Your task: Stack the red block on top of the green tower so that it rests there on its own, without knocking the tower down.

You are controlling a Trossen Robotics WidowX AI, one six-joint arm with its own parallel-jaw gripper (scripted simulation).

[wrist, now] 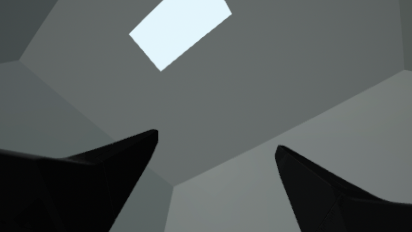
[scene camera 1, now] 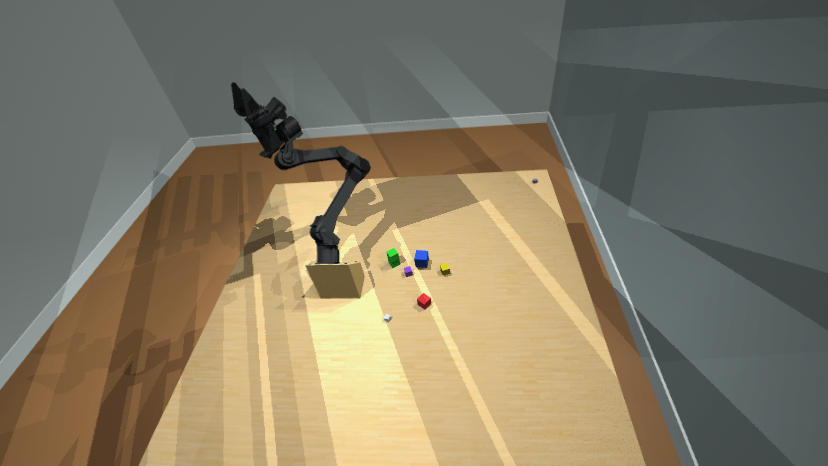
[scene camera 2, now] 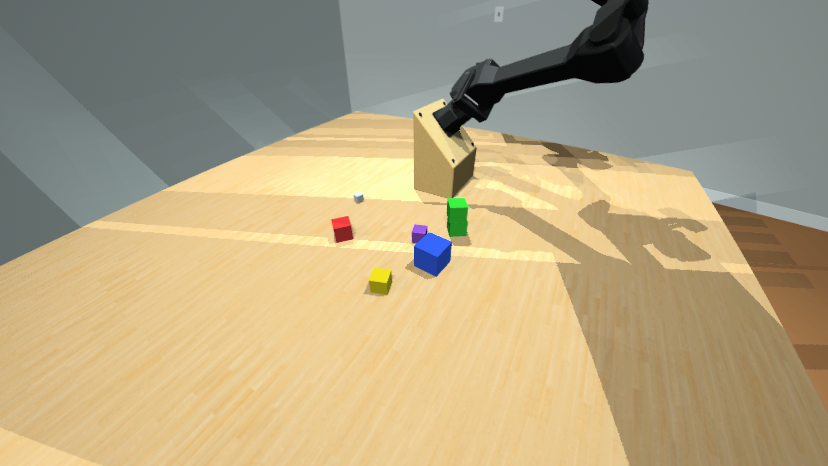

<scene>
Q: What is the gripper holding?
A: Nothing.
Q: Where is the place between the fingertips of the gripper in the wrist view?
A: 216,142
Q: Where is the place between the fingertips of the gripper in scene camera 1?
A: At 237,85
</scene>
